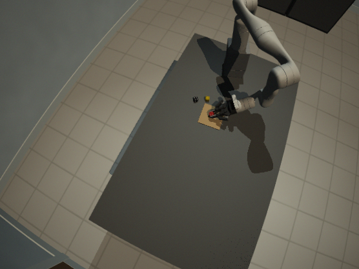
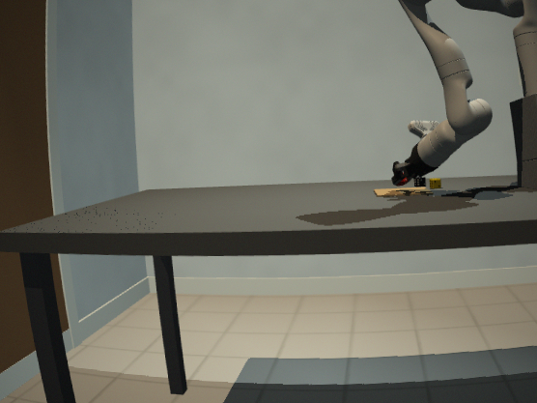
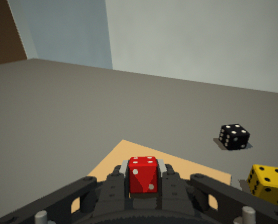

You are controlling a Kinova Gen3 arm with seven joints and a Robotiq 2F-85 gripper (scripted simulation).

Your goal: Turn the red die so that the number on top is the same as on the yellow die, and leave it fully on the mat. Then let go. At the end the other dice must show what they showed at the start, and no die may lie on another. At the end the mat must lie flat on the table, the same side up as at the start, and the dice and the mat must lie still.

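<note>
My gripper is now 30 mm above the tan mat. The rest, counted from my hand: red die 10 mm to the right; yellow die 90 mm behind, 80 mm to the right, 20 mm below; black die 140 mm to the right, 50 mm behind, 20 mm below.
</note>
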